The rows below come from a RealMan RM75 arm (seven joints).
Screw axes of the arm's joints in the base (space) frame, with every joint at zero. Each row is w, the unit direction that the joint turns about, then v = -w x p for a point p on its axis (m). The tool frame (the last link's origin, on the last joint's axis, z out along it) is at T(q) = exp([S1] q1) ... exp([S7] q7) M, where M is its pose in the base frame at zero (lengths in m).
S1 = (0, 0, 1, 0, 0, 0)
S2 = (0, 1, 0, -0.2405, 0, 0)
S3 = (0, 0, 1, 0, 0, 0)
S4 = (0, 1, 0, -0.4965, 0, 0)
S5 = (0, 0, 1, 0, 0, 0)
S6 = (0, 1, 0, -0.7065, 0, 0)
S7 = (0, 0, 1, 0, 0, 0)
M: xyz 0 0 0.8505 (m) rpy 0 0 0 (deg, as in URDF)
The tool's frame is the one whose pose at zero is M.
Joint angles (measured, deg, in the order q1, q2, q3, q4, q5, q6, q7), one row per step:
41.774 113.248 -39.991 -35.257 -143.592 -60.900 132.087
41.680 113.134 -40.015 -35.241 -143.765 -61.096 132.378
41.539 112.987 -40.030 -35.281 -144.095 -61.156 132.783
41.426 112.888 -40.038 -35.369 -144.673 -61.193 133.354
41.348 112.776 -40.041 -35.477 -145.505 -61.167 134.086
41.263 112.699 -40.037 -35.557 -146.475 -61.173 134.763
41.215 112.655 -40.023 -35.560 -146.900 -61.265 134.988
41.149 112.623 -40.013 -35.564 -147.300 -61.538 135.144
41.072 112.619 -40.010 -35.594 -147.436 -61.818 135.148
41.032 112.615 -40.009 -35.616 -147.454 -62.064 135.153
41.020 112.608 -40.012 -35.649 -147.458 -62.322 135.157
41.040 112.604 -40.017 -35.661 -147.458 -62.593 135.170
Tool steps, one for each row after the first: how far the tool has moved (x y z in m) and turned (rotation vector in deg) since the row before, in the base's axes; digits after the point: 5 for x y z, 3 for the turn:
0.00116 -0.00082 0.00062 -0.132 -0.015 -0.350
0.00191 -0.00075 0.00135 0.018 -0.202 -0.477
0.00200 -0.00079 0.00118 -0.020 -0.331 -0.584
0.00230 -0.00066 0.00151 -0.001 -0.523 -0.695
0.00256 -0.00106 0.00110 -0.134 -0.619 -0.691
0.00122 -0.00075 0.00035 -0.164 -0.254 -0.284
0.00110 -0.00120 -0.00001 -0.343 -0.177 -0.253
0.00053 -0.00101 -0.00021 -0.283 -0.005 -0.096
0.00008 -0.00064 -0.00021 -0.206 0.087 -0.051
-0.00018 -0.00046 -0.00017 -0.204 0.095 -0.013
-0.00040 -0.00037 -0.00030 -0.229 0.119 -0.001

